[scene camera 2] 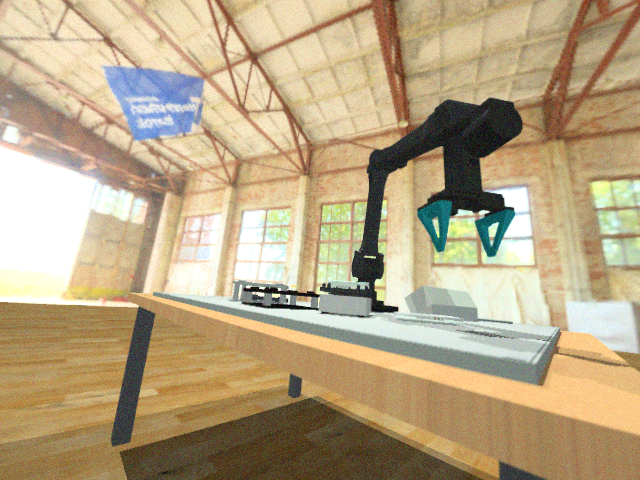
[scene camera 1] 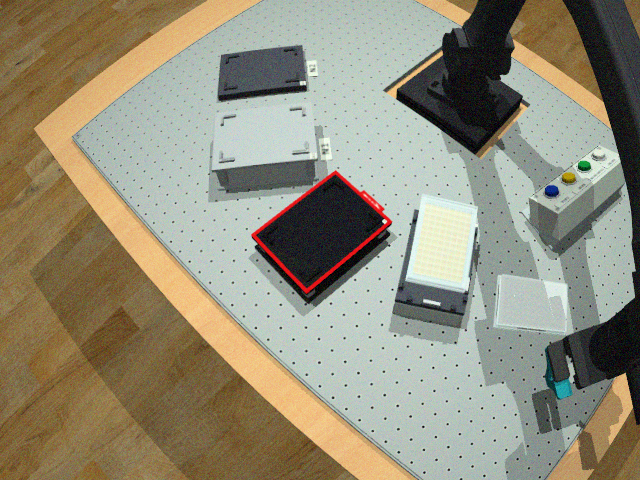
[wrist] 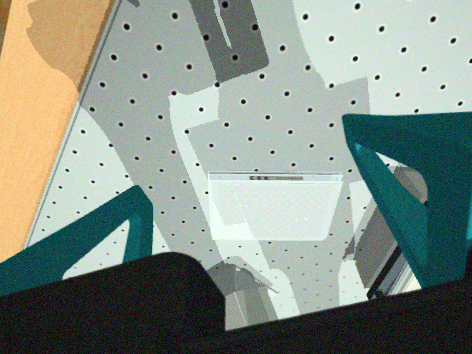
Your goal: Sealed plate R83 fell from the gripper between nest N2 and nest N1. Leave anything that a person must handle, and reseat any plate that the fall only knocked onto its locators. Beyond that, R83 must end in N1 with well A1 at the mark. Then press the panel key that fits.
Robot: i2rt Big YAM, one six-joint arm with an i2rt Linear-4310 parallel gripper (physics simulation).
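Frame: origin at the arm's base, x right, y down, z ahead, level; metres.
Seen in the pictures: gripper, between the fingertips: (scene camera 2: 466, 254) (scene camera 1: 577, 370) (wrist: 238, 164); arm's base, origin of its link: (scene camera 1: 463, 96).
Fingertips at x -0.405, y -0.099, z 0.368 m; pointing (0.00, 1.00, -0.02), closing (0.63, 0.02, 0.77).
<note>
Offsets run from my fingertips to a thing's top centre. "spot": to the spot under its first point.
A clear, pale plate @(dx +0.099, dy +0.106, dz -0.098 m) (scene camera 1: 527, 304) (wrist: 280, 207) lies flat on the pegboard, right of the dark nest; its edge label in the wrist view looks like R83 but is blurred. A plate with yellowish wells @(dx +0.266, dy +0.039, dz -0.060 m) (scene camera 1: 444, 242) sits on the dark nest @(spot: dx +0.221, dy +0.066, dz +0.011 m) (scene camera 1: 439, 302); I cannot tell whether it is fully seated. A dark low nest @(dx +0.742, dy +0.098, dz -0.187 m) (scene camera 1: 262, 72) and a raised grey nest @(dx +0.595, dy +0.055, dz -0.047 m) (scene camera 1: 266, 135) carry no plate; their tags look like N2 and N1, hard to read. My gripper (scene camera 1: 559, 383) (scene camera 2: 465, 253) (wrist: 238, 164) is open and empty, high above the board near the clear plate.
A black nest with a red outline @(dx +0.421, dy +0.075, dz +0.017 m) (scene camera 1: 323, 232) stands between the grey nest and the dark nest. The key panel @(dx +0.126, dy +0.037, dz -0.323 m) (scene camera 1: 547, 219) (scene camera 2: 454, 308) has blue @(dx +0.169, dy +0.046, dz -0.258 m) (scene camera 1: 551, 190), yellow @(dx +0.154, dy +0.046, dz -0.306 m) (scene camera 1: 568, 177), green @(dx +0.140, dy +0.046, dz -0.354 m) (scene camera 1: 584, 165) and white @(dx +0.125, dy +0.046, dz -0.401 m) (scene camera 1: 598, 153) keys. The arm's base (scene camera 1: 460, 111) stands behind.
</note>
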